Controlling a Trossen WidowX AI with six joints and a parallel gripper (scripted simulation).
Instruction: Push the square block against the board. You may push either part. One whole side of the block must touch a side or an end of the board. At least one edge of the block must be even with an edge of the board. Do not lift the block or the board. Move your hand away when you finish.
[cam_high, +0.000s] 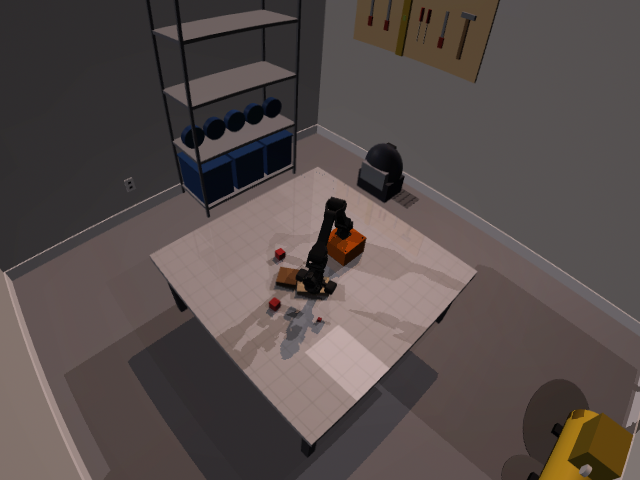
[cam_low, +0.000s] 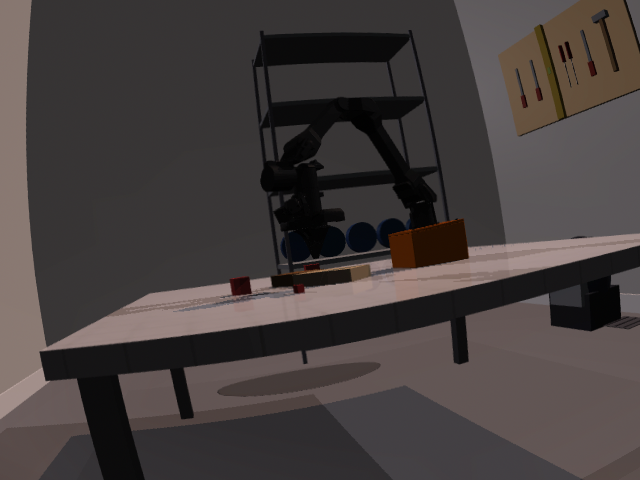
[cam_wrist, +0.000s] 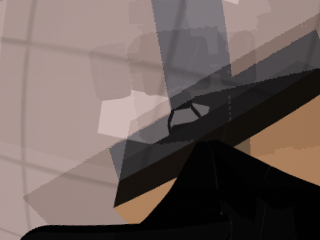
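The flat wooden board is 6 cm to the right of my gripper tip, 5 cm below it and 4 cm behind it. From my gripper tip the other things lie so: square block: 18 cm to the right, 5 cm below, 3 cm ahead; then tiny red cube: 11 cm to the left, 6 cm ahead, 5 cm below.
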